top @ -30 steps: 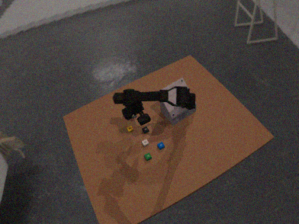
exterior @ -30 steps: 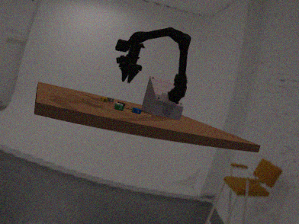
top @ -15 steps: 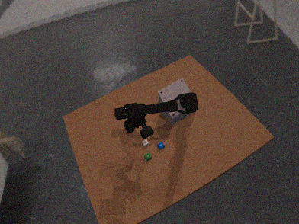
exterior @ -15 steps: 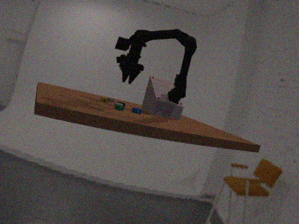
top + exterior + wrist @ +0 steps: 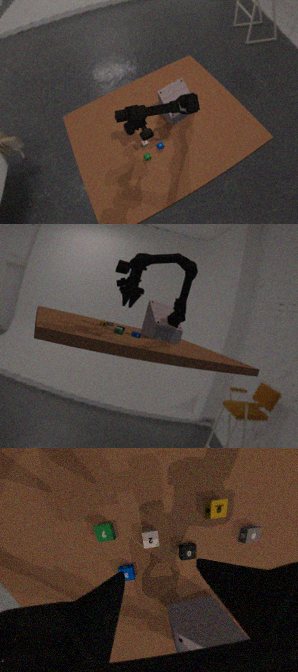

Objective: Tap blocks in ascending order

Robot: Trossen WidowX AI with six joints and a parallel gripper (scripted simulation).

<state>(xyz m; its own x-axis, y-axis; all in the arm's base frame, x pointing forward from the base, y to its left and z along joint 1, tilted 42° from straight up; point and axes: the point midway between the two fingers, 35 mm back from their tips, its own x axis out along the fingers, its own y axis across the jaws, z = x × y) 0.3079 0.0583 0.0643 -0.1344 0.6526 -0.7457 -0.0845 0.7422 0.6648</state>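
Right now the black block is 110 mm below my gripper tip, 80 mm to the right of it and 20 mm behind it. Also, from my gripper tip: green block (110 mm below, 90 mm to the left, 30 mm ahead); then white block (110 mm below, 10 mm ahead); then blue block (110 mm below, 60 mm to the left, 60 mm behind).
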